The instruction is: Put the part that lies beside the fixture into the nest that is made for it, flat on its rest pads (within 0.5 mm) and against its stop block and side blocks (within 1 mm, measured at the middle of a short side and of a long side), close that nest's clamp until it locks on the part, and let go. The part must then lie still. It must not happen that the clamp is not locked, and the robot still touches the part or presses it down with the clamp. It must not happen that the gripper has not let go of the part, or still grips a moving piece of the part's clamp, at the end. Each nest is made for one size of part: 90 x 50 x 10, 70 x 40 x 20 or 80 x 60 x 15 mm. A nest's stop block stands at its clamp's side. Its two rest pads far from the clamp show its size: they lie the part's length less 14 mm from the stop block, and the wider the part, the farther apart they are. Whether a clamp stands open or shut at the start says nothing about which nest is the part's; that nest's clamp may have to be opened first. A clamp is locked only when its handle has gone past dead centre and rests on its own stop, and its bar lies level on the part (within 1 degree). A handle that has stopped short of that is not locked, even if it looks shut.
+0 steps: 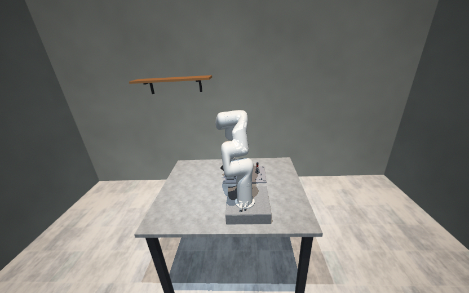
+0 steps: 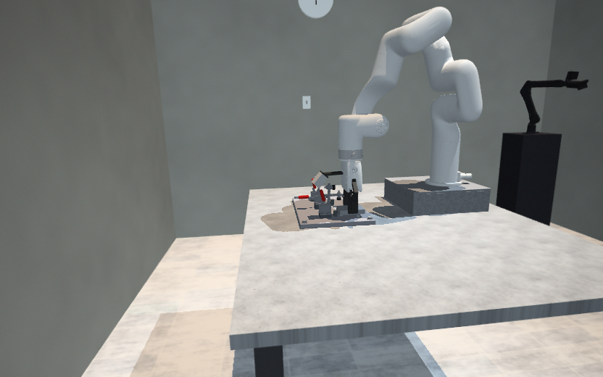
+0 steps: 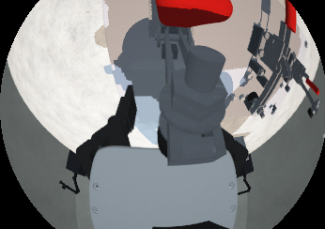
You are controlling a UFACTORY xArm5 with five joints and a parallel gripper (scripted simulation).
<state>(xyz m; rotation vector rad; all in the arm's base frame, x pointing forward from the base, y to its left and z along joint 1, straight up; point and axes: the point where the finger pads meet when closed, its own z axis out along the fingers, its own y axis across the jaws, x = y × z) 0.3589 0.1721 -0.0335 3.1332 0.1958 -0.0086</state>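
The grey fixture plate lies 7 cm ahead of my hand, 11 cm to the right of it and 4 cm below it. Also, from my hand: grey block part: 1 cm below.
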